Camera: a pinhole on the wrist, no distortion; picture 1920 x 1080 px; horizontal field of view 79.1 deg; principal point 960.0 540.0 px. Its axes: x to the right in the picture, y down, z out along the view. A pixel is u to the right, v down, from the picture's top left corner.
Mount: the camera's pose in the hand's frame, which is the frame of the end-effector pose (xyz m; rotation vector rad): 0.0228 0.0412 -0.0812 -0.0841 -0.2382 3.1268
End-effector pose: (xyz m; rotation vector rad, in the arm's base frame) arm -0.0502 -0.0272 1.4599 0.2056 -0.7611 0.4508
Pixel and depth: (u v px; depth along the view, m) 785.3 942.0 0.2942
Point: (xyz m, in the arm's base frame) -0.0905 -0.1696 1.6332
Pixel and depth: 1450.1 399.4 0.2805
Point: -0.2559 -0.0987 1.5209
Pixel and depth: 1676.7 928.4 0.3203
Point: -0.2488 -0.2573 1.4708
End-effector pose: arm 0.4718 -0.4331 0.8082 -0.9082 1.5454 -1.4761
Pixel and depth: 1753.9 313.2 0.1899
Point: 0.6178 -0.3692 0.7658
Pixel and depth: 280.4 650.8 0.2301
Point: 0.5453 -0.6285 0.8144
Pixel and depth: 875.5 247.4 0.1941
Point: 0.5694 -0.5037 0.7462
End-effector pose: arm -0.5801 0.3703 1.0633 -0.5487 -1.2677 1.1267
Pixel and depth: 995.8 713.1 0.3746
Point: -0.8145 0.2662 1.1951
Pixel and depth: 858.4 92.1 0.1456
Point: -0.6758 0.4073 1.0327
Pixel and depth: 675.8 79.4 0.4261
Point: -0.9852 0.4294 1.0918
